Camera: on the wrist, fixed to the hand. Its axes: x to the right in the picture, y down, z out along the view.
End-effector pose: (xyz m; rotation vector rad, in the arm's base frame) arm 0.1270 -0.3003 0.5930 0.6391 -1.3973 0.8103
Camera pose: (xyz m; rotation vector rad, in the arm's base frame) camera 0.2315 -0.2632 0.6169 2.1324 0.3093 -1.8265
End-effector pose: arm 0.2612 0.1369 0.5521 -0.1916 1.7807 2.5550
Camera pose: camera 0.2477 0.0740 0.4586 -0.6484 0.0341 -0.0540
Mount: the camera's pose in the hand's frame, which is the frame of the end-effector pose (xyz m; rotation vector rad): 0.0272 -0.0641 -0.0896 0.2598 -0.8639 -2.9727
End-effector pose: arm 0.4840 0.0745 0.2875 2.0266 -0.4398 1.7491
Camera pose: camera 0.4439 0.1763 0.3176 0.8635 1.6656 -0.9237
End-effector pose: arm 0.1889 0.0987 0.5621 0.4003 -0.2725 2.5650
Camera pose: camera 0.1801 0.1895 0.4946 0.8039 0.3054 -0.5588
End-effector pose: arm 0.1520 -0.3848 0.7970 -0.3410 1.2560 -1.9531
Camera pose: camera 0.0517 -0.3323 0.8046 1.5328 0.6812 0.9065
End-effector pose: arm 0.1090 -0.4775 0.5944 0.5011 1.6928 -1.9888
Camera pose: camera 0.0474 -0.3847 0.6160 1.8354 -0.1401 0.8192
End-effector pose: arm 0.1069 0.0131 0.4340 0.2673 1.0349 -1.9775
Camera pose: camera 0.0239 0.0823 0.3992 1.3198 0.1744 1.1197
